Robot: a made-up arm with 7 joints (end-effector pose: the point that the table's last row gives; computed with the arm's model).
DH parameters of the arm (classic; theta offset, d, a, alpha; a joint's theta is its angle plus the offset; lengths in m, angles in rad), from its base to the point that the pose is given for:
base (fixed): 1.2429 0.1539 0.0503 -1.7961
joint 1: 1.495 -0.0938 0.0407 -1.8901
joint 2: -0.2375 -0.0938 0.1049 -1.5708
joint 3: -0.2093 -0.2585 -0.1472 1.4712
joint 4: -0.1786 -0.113 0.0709 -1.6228
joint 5: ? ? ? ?
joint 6: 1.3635 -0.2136 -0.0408 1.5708
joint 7: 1.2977 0 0.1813 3.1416
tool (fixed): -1.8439 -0.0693 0 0
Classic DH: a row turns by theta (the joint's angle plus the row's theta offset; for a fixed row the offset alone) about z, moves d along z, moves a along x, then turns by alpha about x.
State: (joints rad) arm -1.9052 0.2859 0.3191 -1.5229 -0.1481 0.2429 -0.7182
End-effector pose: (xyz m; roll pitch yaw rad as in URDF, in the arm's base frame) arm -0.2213 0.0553 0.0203 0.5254 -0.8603 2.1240
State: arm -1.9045 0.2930 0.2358 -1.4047 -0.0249 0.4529 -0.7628
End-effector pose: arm -0.2308 0.0488 0.0287 0.7172 -0.8794 2.0969
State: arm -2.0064 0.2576 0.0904 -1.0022 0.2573 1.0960 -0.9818
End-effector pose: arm -0.2012 0.0585 -0.0022 0.4517 -1.1162 2.8174
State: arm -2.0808 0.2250 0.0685 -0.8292 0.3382 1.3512 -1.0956
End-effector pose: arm -0.1683 0.0833 -0.0247 -0.0117 -1.0618 -2.8374
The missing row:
joint 5: 0.2249 0.0191 -0.0539 -1.4613
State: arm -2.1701 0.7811 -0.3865 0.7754 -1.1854 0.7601 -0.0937
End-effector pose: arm -0.1626 0.2193 0.3856 1.0362 0.2831 -1.1042
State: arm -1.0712 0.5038 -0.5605 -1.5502 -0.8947 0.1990 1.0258
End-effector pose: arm -0.0551 0.3293 0.0172 -0.8675 0.3148 -0.8043
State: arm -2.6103 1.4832 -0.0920 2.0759 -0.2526 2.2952 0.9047
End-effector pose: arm -0.0111 -0.0273 0.3938 -2.9681 0.8742 0.1431
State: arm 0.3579 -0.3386 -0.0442 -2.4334 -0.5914 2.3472 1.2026
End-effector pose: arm 0.0374 0.2605 0.3157 0.9304 -0.4480 -1.1330
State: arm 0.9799 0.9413 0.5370 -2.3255 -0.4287 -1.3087 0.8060
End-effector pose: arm -0.0716 -0.0699 -0.1302 -0.9105 -0.0496 -0.5006
